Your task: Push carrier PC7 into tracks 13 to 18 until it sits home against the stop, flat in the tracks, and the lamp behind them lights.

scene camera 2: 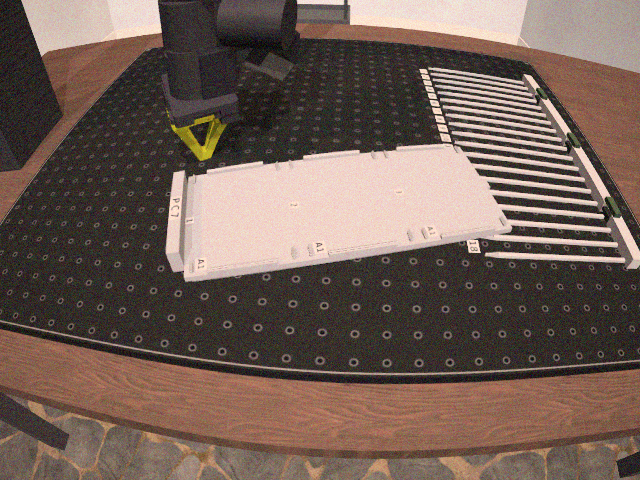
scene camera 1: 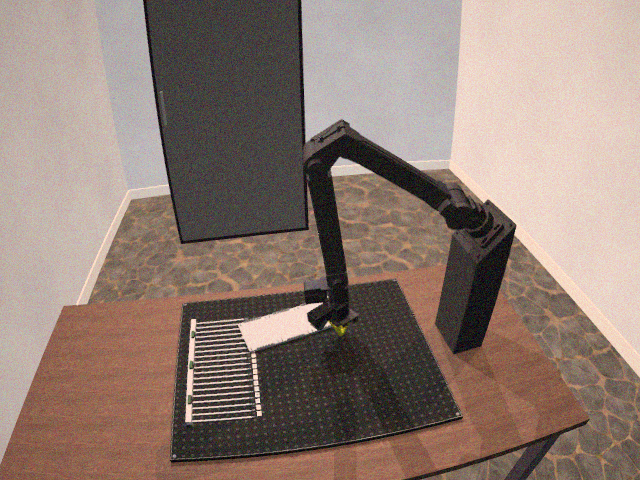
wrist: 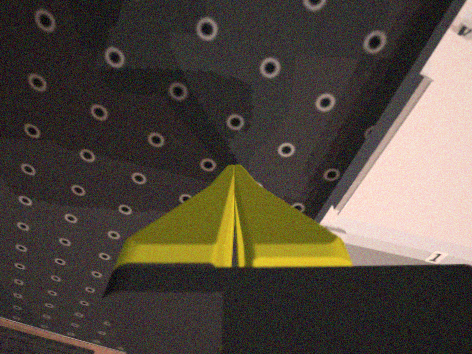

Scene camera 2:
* my gripper: 204, 158
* carrier PC7: 250, 218
